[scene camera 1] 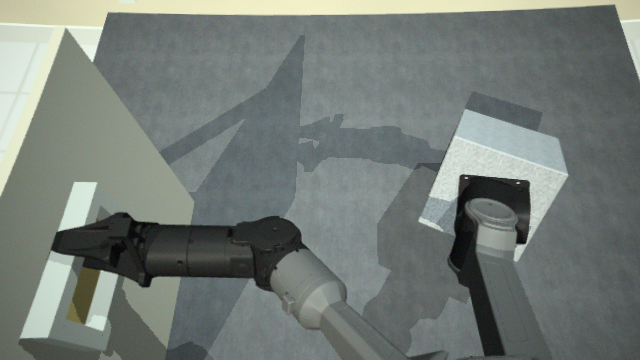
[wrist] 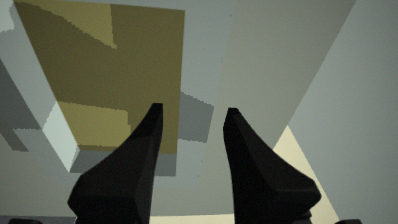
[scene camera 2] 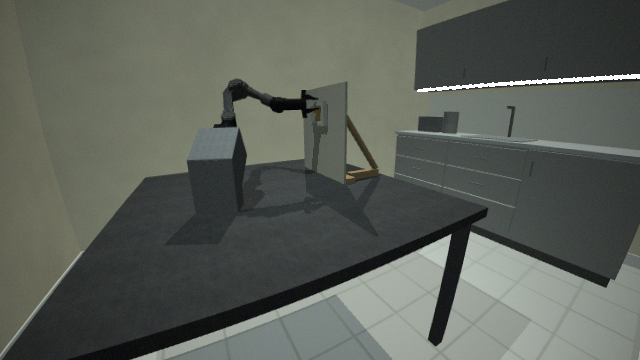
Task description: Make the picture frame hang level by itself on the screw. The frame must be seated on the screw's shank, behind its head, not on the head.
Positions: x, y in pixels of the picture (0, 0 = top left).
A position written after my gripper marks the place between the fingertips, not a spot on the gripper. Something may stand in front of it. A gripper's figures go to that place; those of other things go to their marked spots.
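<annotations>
My gripper [scene camera 1: 68, 249], 0.58 m from the lens. Picture frame [scene camera 1: 93, 306], 0.66 m from the lens.
</annotations>
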